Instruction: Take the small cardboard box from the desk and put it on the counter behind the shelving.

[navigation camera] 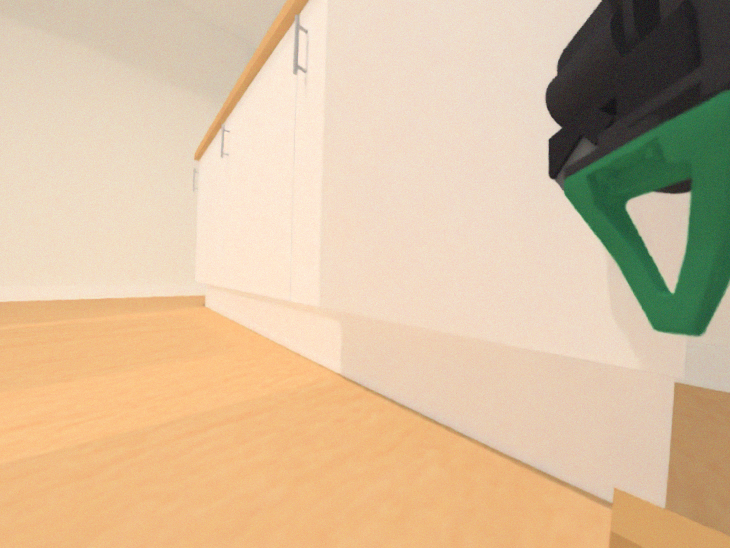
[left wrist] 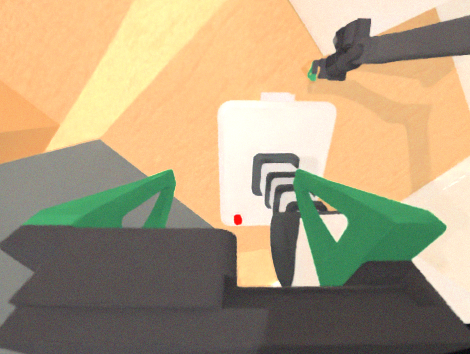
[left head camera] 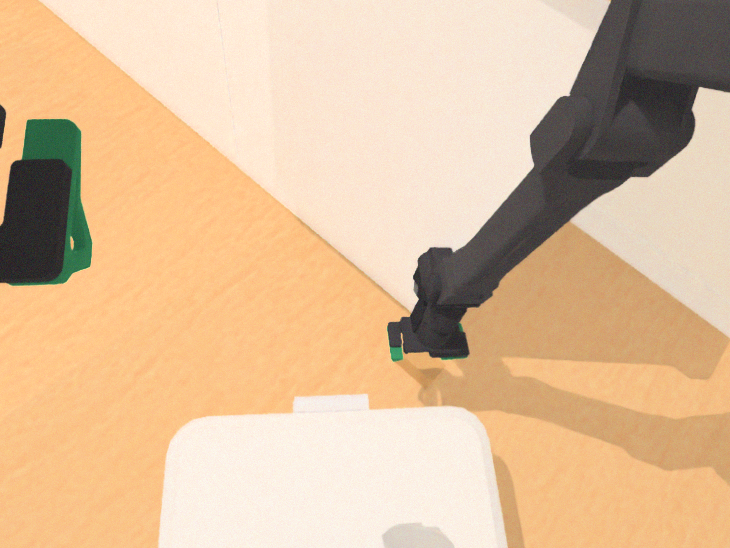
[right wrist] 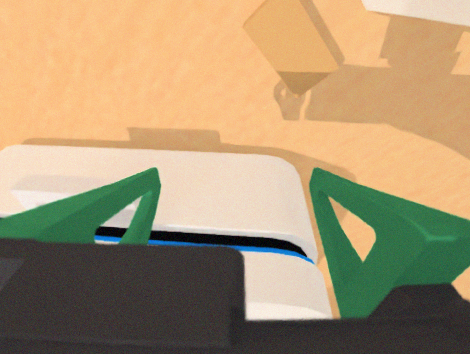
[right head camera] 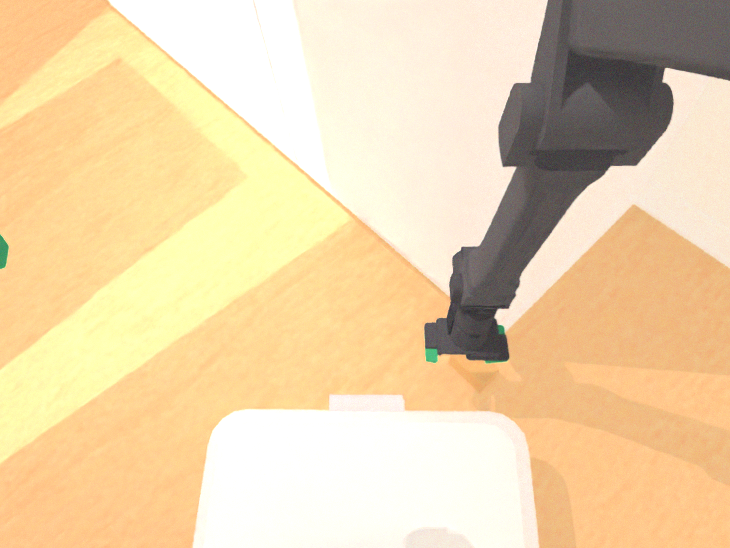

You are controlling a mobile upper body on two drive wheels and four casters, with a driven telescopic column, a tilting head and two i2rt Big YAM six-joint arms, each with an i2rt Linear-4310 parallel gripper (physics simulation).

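Places are measured from the left arm's base along level axes (x ahead, y left, z up), in centimetres.
Pixels of known places: left gripper, between the fingertips: (left wrist: 234, 176); right gripper, between the fingertips: (left wrist: 318, 75) (left head camera: 417, 357) (right wrist: 235, 176) (right head camera: 459, 360).
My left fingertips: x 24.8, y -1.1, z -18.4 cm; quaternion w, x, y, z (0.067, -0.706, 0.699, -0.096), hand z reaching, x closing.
Ahead of a thing's pixels: the offset from my left fingertips to its top centre. "*": to the spot under its first point.
The small cardboard box {dz -81.5, dx +22.2, dy -42.5 cm} (right wrist: 292, 37) (navigation camera: 666, 522) lies on the wooden floor, at the top of the right wrist view and cut off at the bottom right of the navigation view. In the head views part of it shows just below my right gripper (left head camera: 424, 355) (right head camera: 464, 357) (right wrist: 236, 172), which is open and empty above the floor, apart from the box. My left gripper (left wrist: 234, 176) is open and empty, high above the robot's base. A white counter (navigation camera: 253, 212) with a wooden top runs back in the navigation view. Desk and shelving cannot be made out.
The white robot base (left head camera: 330, 483) (right head camera: 365, 483) (left wrist: 270, 130) (right wrist: 225, 190) stands near the box. The counter's white end panel {* dz -40.1, dx +43.8, dy -27.0 cm} (left head camera: 365, 147) (right head camera: 400, 135) is close behind the right arm. A grey surface (left wrist: 90, 180) lies at the left wrist view's left. A pale wall (navigation camera: 100, 176) stands farther back.
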